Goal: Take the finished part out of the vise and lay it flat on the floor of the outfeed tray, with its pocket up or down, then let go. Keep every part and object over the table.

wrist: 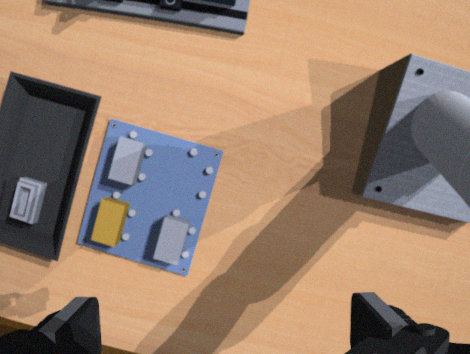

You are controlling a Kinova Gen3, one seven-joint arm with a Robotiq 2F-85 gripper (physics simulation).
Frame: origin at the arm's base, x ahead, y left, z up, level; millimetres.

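Seen in the pictures: gripper, fingertip midpoint: (225, 324); arm's base at its link origin: (444, 125).
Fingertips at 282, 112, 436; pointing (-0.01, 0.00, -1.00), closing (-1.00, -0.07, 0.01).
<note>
Pixels of each thing's top centre, then the offset from my fingertips to it, as dx, dy, dz. "spot": a spot on its surface instead.
- small light grey part at its top centre: (22, 201) +284, +22, -490
- dark tray at a spot on its surface: (47, 130) spot: +263, -80, -524
- dark grey metal fixture at a spot on its surface: (200, 21) spot: +47, -245, -516
- blue plate at its top centre: (148, 197) +109, +10, -528
- yellow block at its top centre: (107, 223) +159, +45, -492
A small light grey part (28, 201) with a stepped rectangular pocket facing up lies inside a dark tray (47, 130) at the left, near the tray's lower end. It looks flat on the tray floor. My gripper (225, 324) is open, with its fingers wide apart at the bottom of the view and nothing between them. It is to the right of the tray and apart from the part. The lower edge of a dark grey metal fixture (200, 21) shows at the top; most of it is cut off, and I cannot tell whether it is the vise.
A blue plate (165, 175) with round pins bears two grey blocks (125, 160) (171, 240) and a yellow block (109, 222), just right of the tray. A large metal base (400, 175) with a thick grey cylinder (450, 135) stands at the right. The table edge shows at the lower left.
</note>
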